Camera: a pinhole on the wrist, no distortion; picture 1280 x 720 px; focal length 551.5 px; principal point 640.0 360.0 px. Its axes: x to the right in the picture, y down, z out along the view. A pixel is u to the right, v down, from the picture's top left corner.
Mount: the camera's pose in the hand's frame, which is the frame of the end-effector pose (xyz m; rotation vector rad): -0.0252 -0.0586 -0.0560 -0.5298 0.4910 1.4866
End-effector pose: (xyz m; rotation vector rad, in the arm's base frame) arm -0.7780 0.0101 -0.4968 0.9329 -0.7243 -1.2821
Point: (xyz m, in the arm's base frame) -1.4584 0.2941 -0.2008
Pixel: 227.1 690.6
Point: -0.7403 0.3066 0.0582
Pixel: 957.4 657.7
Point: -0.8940 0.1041 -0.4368
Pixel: 457.5 632.6
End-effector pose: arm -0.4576 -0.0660 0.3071 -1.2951 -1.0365 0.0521
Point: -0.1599 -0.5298 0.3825
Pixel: behind the camera
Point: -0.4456 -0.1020 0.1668
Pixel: 1107.4 674.7
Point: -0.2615 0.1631 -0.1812
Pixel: 1092.6 391.5
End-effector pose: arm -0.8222 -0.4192 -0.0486 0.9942 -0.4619 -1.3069
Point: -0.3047 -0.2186 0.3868
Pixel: outside the picture
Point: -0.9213 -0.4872 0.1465
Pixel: 589.5 317.9
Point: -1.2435 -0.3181 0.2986
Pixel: 343.8 638.0
